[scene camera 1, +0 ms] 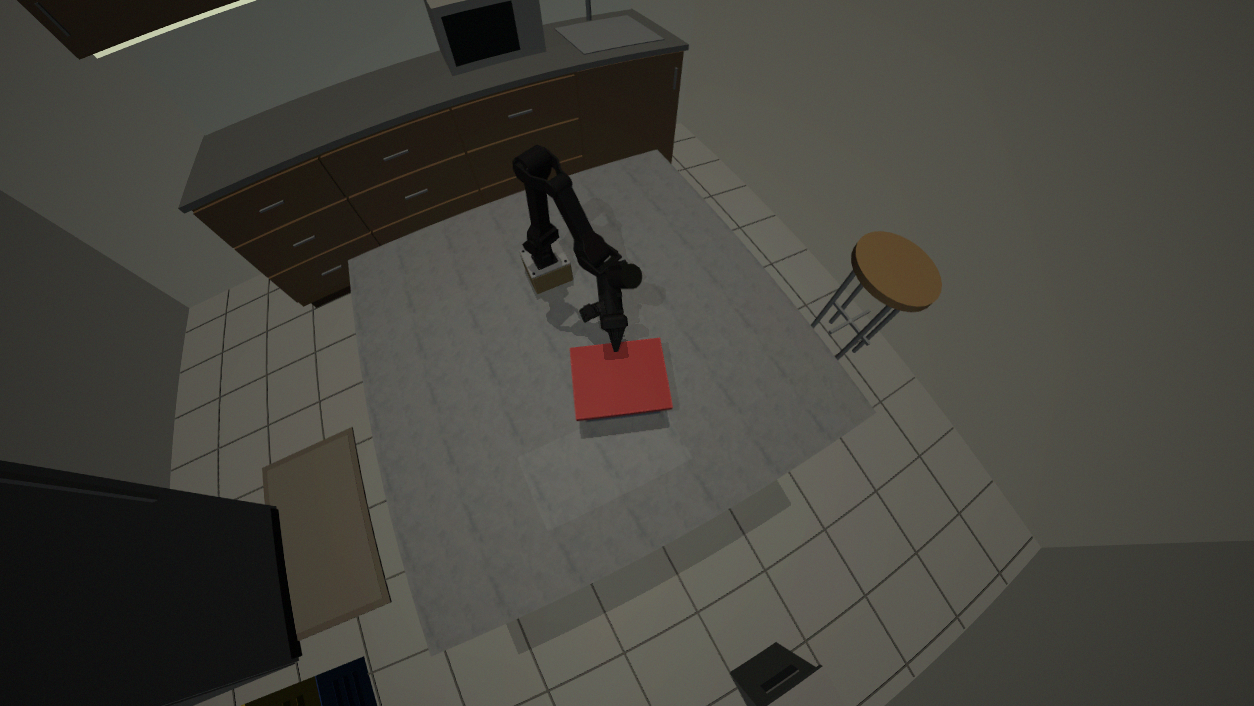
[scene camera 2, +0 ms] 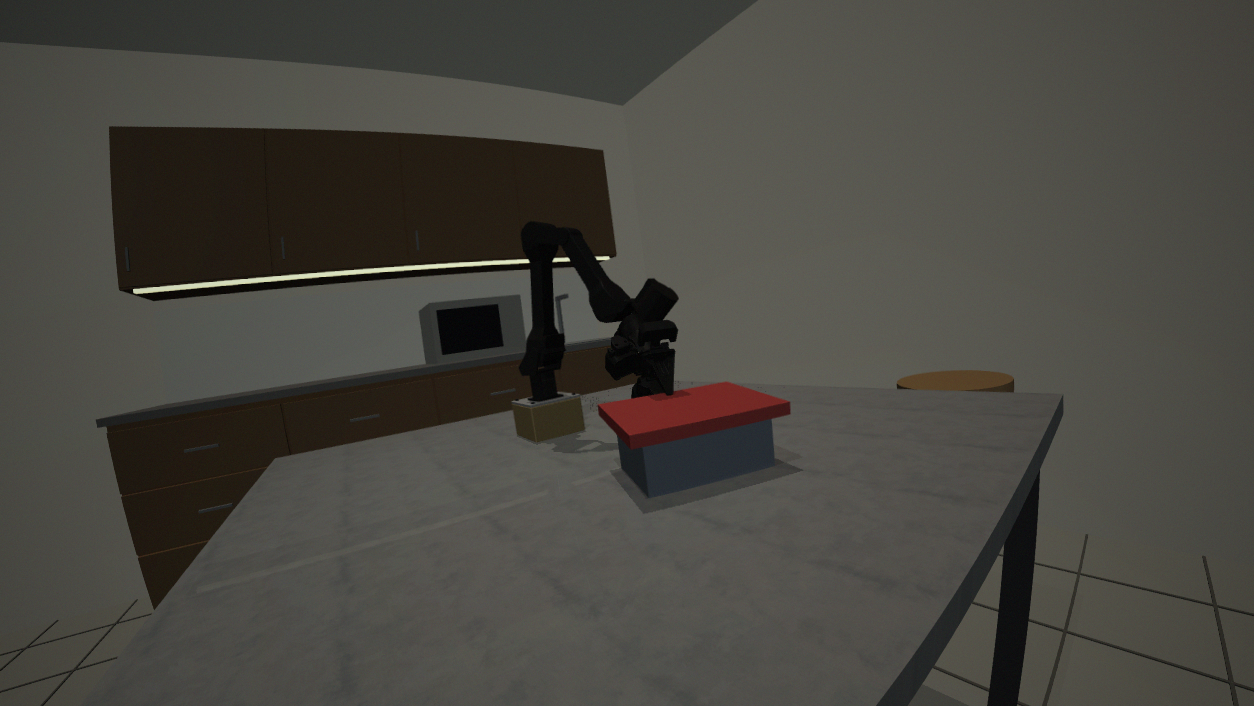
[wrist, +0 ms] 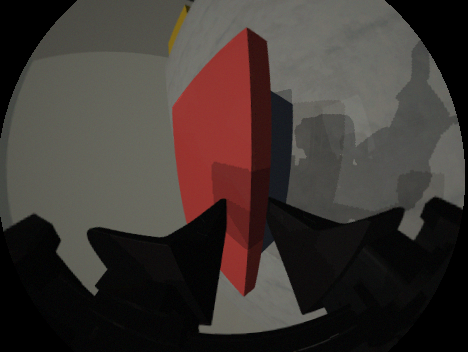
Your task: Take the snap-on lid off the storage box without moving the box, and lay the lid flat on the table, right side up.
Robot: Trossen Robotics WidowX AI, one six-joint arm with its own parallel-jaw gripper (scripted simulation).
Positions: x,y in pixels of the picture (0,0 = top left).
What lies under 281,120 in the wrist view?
A storage box.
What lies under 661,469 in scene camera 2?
A storage box.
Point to a red lid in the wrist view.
222,127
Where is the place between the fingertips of the gripper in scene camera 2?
668,401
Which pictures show the red lid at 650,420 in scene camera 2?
Scene camera 1, scene camera 2 and the wrist view: all of them.
